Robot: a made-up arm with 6 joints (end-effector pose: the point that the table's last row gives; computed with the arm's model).
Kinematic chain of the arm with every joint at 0, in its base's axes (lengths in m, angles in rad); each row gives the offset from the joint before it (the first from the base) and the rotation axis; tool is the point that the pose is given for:
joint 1: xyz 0 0 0.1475 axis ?
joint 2: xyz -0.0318 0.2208 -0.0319 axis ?
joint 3: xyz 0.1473 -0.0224 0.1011 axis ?
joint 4: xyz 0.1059 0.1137 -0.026 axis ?
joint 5: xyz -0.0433 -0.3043 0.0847 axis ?
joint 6: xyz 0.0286 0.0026 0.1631 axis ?
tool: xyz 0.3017 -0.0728 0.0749
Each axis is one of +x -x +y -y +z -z.
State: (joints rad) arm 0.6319 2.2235 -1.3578 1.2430 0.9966 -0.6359
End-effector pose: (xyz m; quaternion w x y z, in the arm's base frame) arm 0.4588 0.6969 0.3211 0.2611 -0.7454 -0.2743 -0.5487
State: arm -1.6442 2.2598 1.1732 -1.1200 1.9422 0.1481
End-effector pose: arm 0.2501 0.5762 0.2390 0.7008 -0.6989 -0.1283 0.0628
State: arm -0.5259 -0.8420 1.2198 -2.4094 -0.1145 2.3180
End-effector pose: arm -0.0889 0.6597 0.1919 0.6350 -0.3331 -0.6857 0.1249
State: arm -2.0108 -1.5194 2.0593 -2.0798 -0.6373 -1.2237
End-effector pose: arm 0.3525 -0.0962 0.1545 0.0712 -0.7569 0.6489 -0.0317
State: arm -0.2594 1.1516 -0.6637 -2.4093 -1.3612 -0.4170
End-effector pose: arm 0.1383 -0.1518 0.3438 0.3642 -0.4789 0.7458 -0.2860
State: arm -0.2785 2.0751 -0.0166 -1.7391 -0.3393 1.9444
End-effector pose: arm 0.3016 -0.0884 0.1849 0.4536 0.8306 -0.0634 0.3166
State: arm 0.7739 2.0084 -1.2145 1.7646 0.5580 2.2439
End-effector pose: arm 0.4223 0.2775 -0.2963 0.4699 -0.1505 0.8698 -0.0067
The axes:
joint 1: +y
joint 2: +x
joint 3: -y
joint 4: +z
joint 5: +x
joint 6: +z

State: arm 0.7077 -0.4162 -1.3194 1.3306 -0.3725 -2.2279
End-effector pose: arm 0.3367 -0.1021 -0.3229 0.5896 -0.5198 0.5552 -0.2718
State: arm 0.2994 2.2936 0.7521 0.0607 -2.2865 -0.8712
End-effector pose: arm 0.1555 -0.1334 -0.0452 0.6812 -0.1974 0.3017 -0.6372
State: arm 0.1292 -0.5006 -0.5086 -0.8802 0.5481 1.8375
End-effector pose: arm 0.3412 0.4615 0.4998 0.9010 -0.0332 0.1213 0.4151
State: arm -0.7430 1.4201 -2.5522 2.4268 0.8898 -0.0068
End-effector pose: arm -0.4185 0.4805 0.6041 0.6328 -0.2951 -0.5184 -0.4938
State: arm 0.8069 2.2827 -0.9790 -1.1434 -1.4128 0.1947
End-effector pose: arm 0.0565 0.3374 -0.2072 0.5345 0.3359 0.5995 0.4920
